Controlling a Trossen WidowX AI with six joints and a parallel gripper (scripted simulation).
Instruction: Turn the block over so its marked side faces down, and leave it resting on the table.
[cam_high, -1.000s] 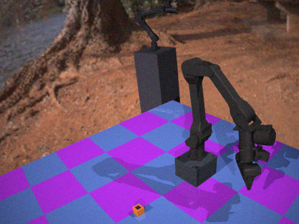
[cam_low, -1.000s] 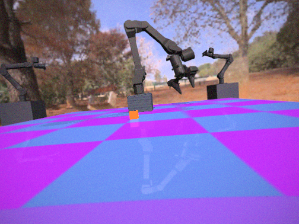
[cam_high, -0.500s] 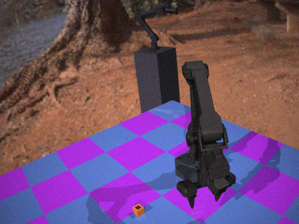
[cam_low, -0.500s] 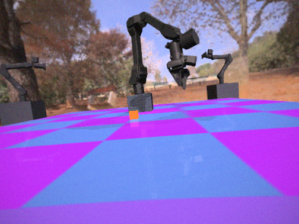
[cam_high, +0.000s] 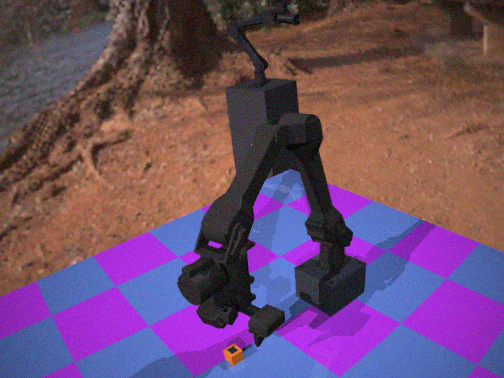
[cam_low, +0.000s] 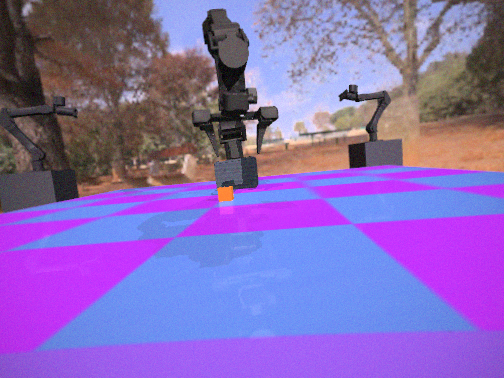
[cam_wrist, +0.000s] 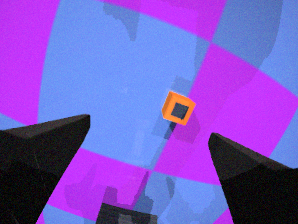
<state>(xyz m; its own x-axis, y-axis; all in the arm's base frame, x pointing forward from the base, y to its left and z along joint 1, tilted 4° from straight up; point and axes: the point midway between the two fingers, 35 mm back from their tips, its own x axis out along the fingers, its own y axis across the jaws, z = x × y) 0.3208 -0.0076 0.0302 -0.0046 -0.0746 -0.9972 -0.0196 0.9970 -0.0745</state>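
Right now the orange block is 8 cm below my gripper tip and 4 cm to the right of it.
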